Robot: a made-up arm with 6 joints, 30 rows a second.
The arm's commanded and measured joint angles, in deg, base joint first. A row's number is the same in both.
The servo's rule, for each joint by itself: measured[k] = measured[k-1] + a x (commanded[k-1-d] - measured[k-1]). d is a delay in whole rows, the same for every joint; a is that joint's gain. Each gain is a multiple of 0.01, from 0.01 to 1. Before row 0 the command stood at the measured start. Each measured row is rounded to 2 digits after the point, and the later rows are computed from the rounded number. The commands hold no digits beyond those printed.
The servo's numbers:
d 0
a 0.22 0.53 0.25 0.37 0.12 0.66
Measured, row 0:
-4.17, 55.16, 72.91, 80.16, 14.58, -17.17
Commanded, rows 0 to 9:
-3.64, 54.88, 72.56, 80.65, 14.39, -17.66
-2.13, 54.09, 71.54, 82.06, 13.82, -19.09
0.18, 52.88, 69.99, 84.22, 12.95, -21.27
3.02, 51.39, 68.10, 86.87, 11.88, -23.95
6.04, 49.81, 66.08, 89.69, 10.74, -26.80
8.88, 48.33, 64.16, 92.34, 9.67, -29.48
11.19, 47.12, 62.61, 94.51, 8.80, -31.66
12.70, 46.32, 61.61, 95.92, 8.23, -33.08
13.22, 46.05, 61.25, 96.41, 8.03, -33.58
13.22, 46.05, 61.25, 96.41, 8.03, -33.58
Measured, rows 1 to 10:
-4.05, 55.01, 72.82, 80.34, 14.56, -17.49
-3.63, 54.52, 72.50, 80.98, 14.47, -18.55
-2.79, 53.65, 71.87, 82.18, 14.29, -20.35
-1.51, 52.45, 70.93, 83.92, 14.00, -22.73
0.15, 51.05, 69.72, 86.05, 13.61, -25.42
2.07, 49.61, 68.33, 88.38, 13.14, -28.10
4.08, 48.29, 66.90, 90.65, 12.62, -30.45
5.98, 47.25, 65.58, 92.60, 12.09, -32.19
7.57, 46.61, 64.50, 94.01, 11.60, -33.11
8.81, 46.31, 63.69, 94.90, 11.17, -33.42

